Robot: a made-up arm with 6 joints.
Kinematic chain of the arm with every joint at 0, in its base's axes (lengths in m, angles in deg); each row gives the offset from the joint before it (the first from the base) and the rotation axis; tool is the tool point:
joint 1: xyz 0 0 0.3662 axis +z
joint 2: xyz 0 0 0 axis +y
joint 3: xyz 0 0 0.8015 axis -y
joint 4: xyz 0 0 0 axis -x
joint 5: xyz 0.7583 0 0 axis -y
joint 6: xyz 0 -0.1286 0 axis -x
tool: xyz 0 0 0
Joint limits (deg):
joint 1: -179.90..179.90
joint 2: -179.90..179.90
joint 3: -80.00..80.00
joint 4: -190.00..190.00
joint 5: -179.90..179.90
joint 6: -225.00..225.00
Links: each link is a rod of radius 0.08 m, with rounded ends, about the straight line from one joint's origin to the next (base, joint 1, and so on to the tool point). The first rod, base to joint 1, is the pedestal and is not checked.
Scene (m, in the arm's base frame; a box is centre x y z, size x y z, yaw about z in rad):
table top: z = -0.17
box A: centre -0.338 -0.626 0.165 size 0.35 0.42 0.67 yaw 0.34
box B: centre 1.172 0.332 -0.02 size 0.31 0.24 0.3 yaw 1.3
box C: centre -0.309 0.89 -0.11 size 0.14 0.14 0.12 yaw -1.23
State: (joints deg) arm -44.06 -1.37 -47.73 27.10 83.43 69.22
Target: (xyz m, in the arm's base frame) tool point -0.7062 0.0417 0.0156
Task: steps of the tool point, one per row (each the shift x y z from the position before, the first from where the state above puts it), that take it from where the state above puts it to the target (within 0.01 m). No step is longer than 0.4 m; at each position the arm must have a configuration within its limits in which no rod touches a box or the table.
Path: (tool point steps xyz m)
1: -0.0700 -0.1191 0.1615
2: -0.1248 -0.0649 0.1827
3: -0.1487 0.0124 0.1912
4: -0.1332 0.0958 0.1867
5: -0.0791 0.1660 0.1688
6: -0.1956 -0.1889 -0.2202
7: -0.2156 -0.0479 -0.2783
8: -0.1690 0.0835 -0.3022
9: -0.0734 0.1747 -0.2923
10: 0.0429 0.2082 -0.2521
11: 0.1471 0.1841 -0.1893

